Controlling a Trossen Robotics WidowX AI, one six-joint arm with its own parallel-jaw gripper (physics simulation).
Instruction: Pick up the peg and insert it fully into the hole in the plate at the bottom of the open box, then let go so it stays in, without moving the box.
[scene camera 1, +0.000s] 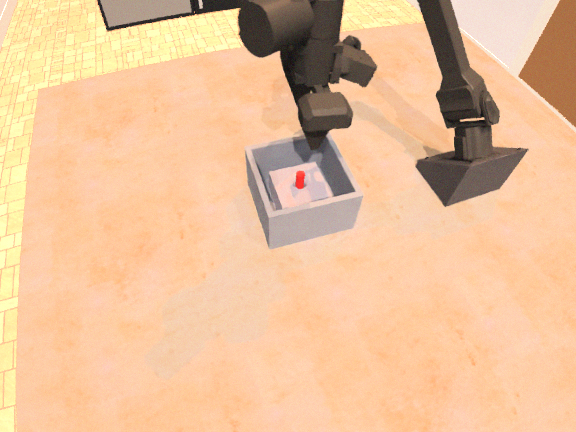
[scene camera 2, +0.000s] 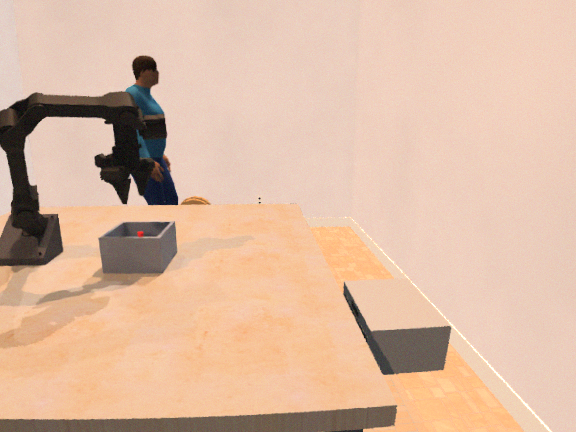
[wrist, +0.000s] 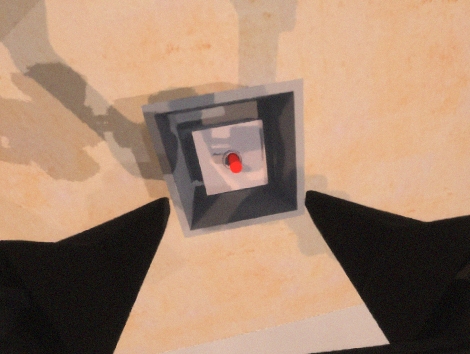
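Seen in the pictures: gripper, between the fingertips: (scene camera 2: 133, 199) (wrist: 238, 200); arm's base, origin of its link: (scene camera 1: 475, 157) (scene camera 2: 35, 226).
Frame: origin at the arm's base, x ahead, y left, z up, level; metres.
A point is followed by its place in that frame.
The red peg (scene camera 1: 300, 180) @[x 0.334, y -0.053, z -0.011 m] (scene camera 2: 140, 234) @[x 0.334, y -0.065, z -0.007 m] (wrist: 234, 164) @[x 0.328, y -0.060, z -0.003 m] stands about upright in the hole of the pale plate (scene camera 1: 285, 192) @[x 0.361, y -0.052, z -0.033 m] (wrist: 215, 182) @[x 0.357, y -0.090, z -0.033 m], its upper part above the plate. How deep its lower end sits is hidden. The plate lies at the bottom of the open grey box (scene camera 1: 315, 222) @[x 0.333, y 0.020, z -0.038 m] (scene camera 2: 132, 255) @[x 0.333, y -0.140, z -0.040 m] (wrist: 300, 150) @[x 0.325, y 0.016, z 0.007 m], which stands upright on the table. My gripper (scene camera 1: 314, 145) @[x 0.324, y -0.066, z 0.091 m] (scene camera 2: 134, 198) @[x 0.324, y -0.066, z 0.091 m] (wrist: 238, 200) @[x 0.324, y -0.066, z 0.091 m] is open and empty, fingers wide apart. It hangs above the box, clear of the peg, toward the box's far side in the first scene view.
The box walls rise around the plate and peg. The arm's dark base (scene camera 1: 472, 175) @[x 0.032, y 0.035, z -0.003 m] (scene camera 2: 32, 245) @[x 0.012, y -0.048, z -0.042 m] stands on the table (scene camera 1: 350, 325) @[x 0.334, y 0.187, z -0.090 m] (scene camera 2: 225, 320) @[x 0.593, y -0.385, z -0.091 m] near the box. Beyond the table edge are a grey block (scene camera 2: 410, 325) and a person (scene camera 2: 152, 107).
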